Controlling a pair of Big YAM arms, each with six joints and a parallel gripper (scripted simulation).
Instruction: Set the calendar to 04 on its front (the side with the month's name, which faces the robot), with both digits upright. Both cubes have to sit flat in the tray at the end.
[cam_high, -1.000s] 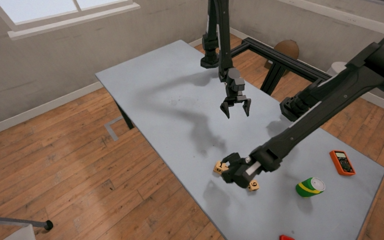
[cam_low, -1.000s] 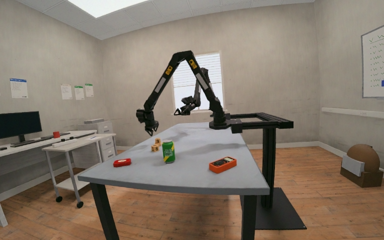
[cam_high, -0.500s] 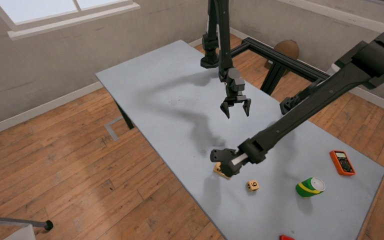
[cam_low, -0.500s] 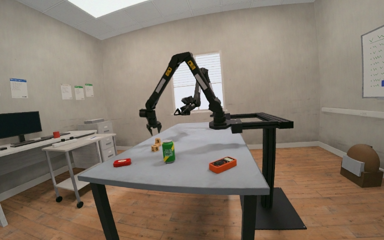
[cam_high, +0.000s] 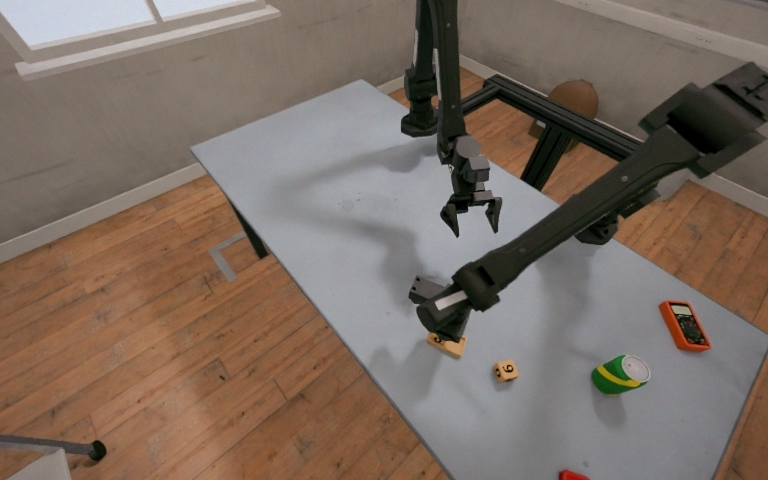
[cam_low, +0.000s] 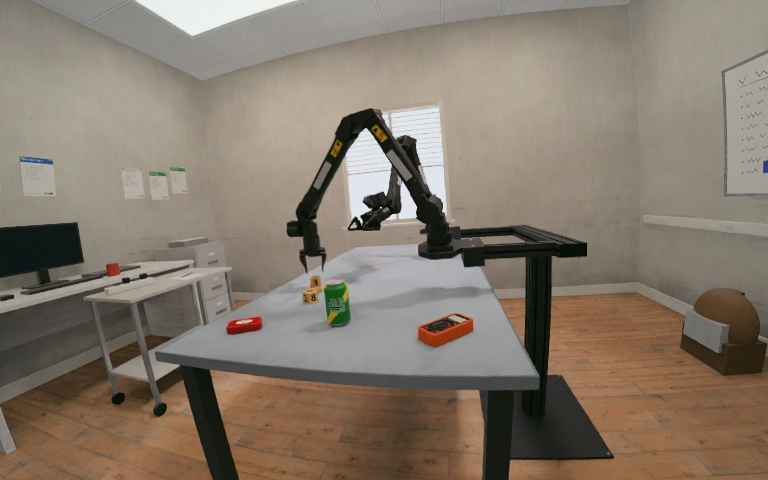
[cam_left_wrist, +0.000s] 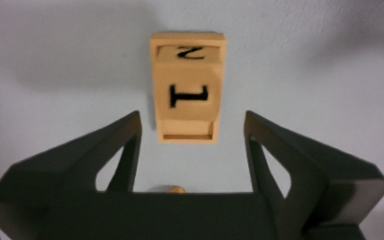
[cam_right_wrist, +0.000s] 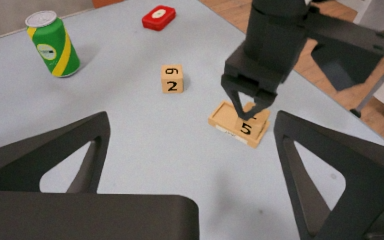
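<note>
The wooden calendar tray is 60 mm below my left hand and 20 mm to the left of it. Also, from my left hand: orange multimeter (490 mm behind, 440 mm to the left, 60 mm below); then red tin (410 mm to the left, 60 mm below, 60 mm ahead); then green can (350 mm to the left, 200 mm behind, 10 mm below).
</note>
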